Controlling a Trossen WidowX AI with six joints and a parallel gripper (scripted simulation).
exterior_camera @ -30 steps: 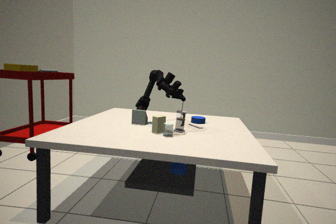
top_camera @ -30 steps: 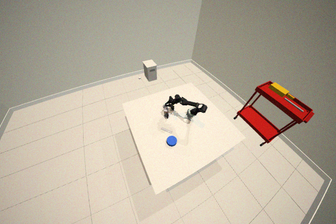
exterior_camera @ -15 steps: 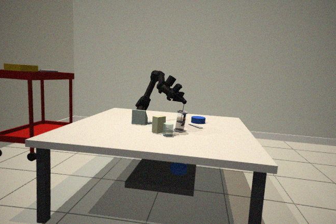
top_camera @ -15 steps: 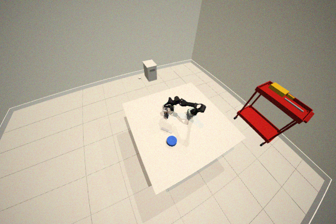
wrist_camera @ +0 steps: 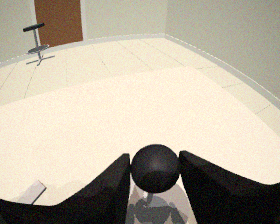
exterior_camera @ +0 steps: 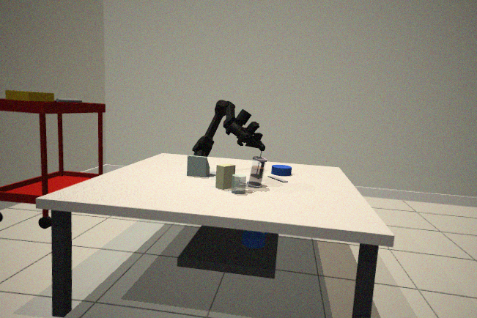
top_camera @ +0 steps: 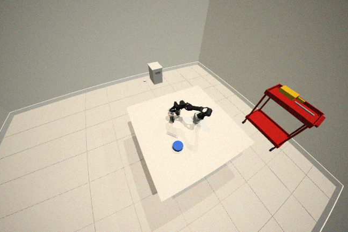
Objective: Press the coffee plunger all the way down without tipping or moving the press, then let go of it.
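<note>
My gripper tip is 1 cm past the coffee press, 3 cm to the right of it and 10 cm above it. The rest, counted from my gripper tip: thin white strip: 10 cm ahead, 21 cm to the left, 19 cm below.
</note>
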